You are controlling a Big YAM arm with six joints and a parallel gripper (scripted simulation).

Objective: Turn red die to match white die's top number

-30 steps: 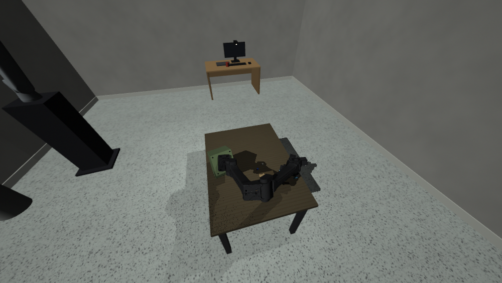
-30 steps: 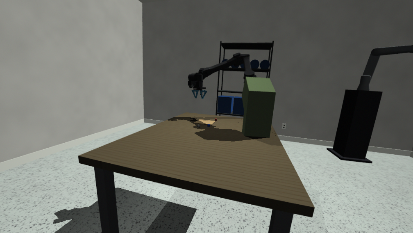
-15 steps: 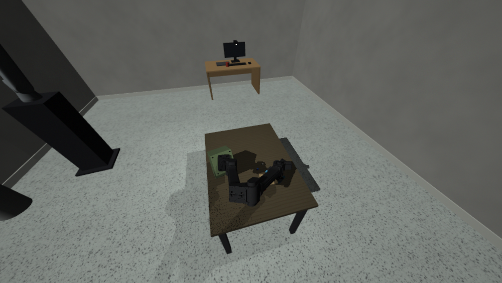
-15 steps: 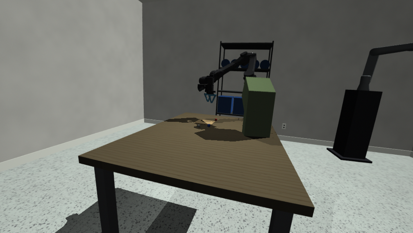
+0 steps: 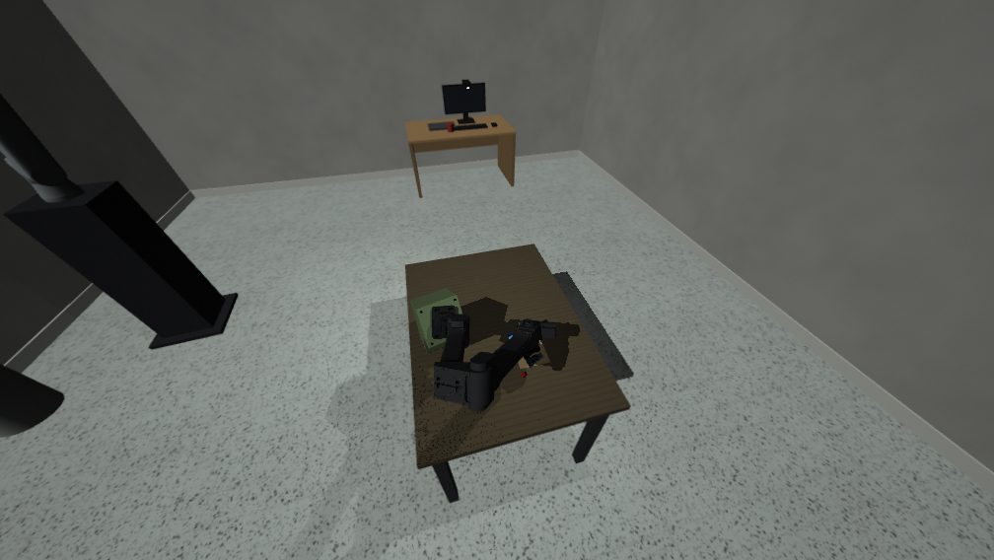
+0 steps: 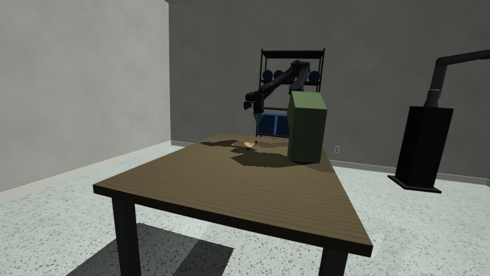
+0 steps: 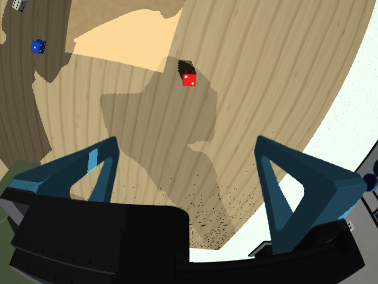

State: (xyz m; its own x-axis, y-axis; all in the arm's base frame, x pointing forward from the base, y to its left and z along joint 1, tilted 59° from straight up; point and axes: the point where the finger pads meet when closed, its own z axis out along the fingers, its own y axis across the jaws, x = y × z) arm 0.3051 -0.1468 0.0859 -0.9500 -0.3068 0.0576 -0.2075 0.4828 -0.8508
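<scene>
Now: hand 140 mm above the red die. Also, from my hand: tan mat 150 mm below, 90 mm to the left, 80 mm ahead; then white die 260 mm to the left, 140 mm below, 90 mm ahead; then blue die 220 mm to the left, 140 mm below, 20 mm ahead.
</scene>
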